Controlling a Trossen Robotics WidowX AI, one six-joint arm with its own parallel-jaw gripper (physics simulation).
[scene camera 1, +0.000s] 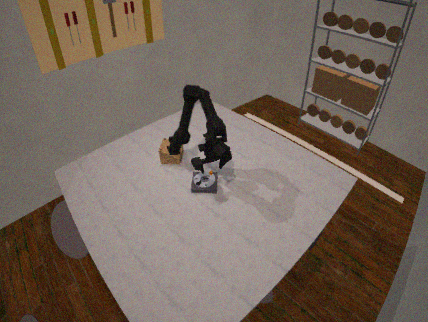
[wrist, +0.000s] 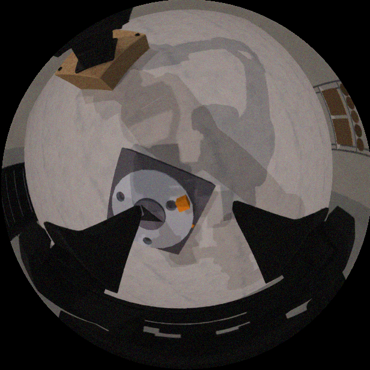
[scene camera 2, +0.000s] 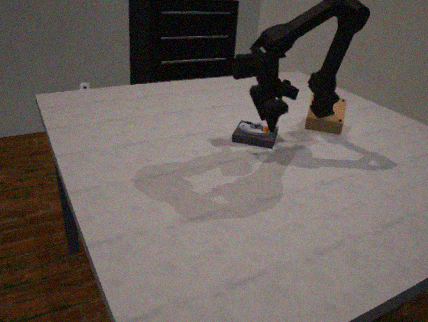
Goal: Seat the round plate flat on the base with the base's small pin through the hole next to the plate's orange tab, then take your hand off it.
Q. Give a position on a round plate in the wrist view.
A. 146,183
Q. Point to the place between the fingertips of the gripper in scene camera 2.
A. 267,126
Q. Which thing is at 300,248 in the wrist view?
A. The gripper.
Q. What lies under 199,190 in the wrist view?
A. A dark square base.
